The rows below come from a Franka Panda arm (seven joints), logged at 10 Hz.
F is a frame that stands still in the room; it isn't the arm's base.
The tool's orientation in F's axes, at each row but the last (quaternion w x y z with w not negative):
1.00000 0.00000 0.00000 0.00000
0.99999 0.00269 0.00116 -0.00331
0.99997 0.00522 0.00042 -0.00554
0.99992 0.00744 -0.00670 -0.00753
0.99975 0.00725 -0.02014 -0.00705
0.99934 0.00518 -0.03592 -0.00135
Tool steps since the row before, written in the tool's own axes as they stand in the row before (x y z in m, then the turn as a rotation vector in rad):
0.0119 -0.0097 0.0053 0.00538 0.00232 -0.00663
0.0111 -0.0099 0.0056 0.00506 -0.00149 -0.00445
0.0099 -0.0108 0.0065 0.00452 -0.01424 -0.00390
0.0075 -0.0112 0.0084 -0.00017 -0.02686 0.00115
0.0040 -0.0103 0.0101 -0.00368 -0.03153 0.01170
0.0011 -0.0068 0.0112 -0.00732 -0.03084 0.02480
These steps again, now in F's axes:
0.0119 -0.0097 0.0053 0.00538 0.00232 -0.00663
0.0110 -0.0100 0.0055 0.00504 -0.00150 -0.00447
0.0098 -0.0110 0.0064 0.00436 -0.01425 -0.00405
0.0072 -0.0114 0.0083 -0.00059 -0.02687 0.00075
0.0034 -0.0105 0.0101 -0.00458 -0.03164 0.01108
0.0003 -0.0069 0.0112 -0.00915 -0.03107 0.02389

